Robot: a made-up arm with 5 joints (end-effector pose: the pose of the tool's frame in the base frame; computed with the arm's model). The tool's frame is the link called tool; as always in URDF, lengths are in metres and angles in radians. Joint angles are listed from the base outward.
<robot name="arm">
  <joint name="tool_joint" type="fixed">
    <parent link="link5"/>
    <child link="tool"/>
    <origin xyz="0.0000 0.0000 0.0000" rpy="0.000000 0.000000 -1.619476"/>
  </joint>
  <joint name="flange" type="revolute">
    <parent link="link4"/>
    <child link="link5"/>
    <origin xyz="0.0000 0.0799 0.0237" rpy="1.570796 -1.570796 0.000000"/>
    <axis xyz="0 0 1"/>
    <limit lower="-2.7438" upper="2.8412"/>
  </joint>
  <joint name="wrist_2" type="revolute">
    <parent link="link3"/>
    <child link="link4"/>
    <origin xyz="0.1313 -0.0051 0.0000" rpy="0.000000 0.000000 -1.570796"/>
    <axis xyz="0 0 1"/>
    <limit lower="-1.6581" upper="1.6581"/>
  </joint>
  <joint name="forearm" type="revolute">
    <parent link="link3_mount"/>
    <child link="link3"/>
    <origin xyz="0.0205 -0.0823 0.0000" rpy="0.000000 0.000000 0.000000"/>
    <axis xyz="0 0 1"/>
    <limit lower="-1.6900" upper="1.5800"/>
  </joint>
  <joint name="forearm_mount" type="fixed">
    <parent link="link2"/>
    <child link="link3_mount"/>
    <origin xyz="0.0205 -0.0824 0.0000" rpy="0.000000 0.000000 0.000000"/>
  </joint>
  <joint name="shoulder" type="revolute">
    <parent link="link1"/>
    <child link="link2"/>
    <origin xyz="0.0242 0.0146 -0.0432" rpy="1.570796 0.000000 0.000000"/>
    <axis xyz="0 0 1"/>
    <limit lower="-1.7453" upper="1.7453"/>
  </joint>
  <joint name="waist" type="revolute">
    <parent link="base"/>
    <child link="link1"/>
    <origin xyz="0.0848 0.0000 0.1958" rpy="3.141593 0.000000 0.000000"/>
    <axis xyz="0 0 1"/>
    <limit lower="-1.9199" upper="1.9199"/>
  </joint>
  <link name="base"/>
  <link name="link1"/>
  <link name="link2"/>
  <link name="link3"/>
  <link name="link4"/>
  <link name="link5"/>
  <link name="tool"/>
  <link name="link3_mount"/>
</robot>
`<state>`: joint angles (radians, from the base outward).
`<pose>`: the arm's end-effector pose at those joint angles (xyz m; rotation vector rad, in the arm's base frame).
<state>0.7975 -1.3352 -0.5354 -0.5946 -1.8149</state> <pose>-0.0710 0.1726 0.4913 -1.3521 2.2917 -1.2395</pose>
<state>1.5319 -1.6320 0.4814 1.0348 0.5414</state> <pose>0.0933 0.0148 0.4010 -1.4822 -0.9261 -0.7727</pose>
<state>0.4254 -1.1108 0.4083 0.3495 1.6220</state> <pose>0.1493 -0.0192 0.4652 -1.6831 -1.0822 0.7576</pose>
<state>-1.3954 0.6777 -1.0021 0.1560 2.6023</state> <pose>0.1388 0.3571 0.4017 1.1365 1.7380 -1.6124</pose>
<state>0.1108 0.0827 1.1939 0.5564 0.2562</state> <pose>0.1861 -0.0021 0.1984 0.0416 0.2590 0.0962</pose>
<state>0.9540 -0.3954 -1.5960 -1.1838 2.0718</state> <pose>0.0115 0.1191 0.5219 1.5939 0.1314 0.8426</pose>
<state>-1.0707 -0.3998 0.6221 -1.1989 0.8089</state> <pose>0.1592 0.1551 0.4489 0.4181 -2.6718 0.6564</pose>
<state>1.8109 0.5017 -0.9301 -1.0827 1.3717</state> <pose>0.0315 -0.2561 0.5026 -3.0836 -0.0118 -0.0222</pose>
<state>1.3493 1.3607 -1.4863 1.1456 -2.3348</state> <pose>0.1739 -0.3543 0.1867 -0.3604 0.6337 2.4679</pose>
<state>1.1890 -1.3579 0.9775 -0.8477 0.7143</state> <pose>0.1002 -0.0140 0.4426 -2.2463 -1.6847 -0.1257</pose>
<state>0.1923 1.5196 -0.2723 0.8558 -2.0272</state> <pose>0.2797 -0.0287 0.0148 -0.5360 0.3900 -2.2034</pose>
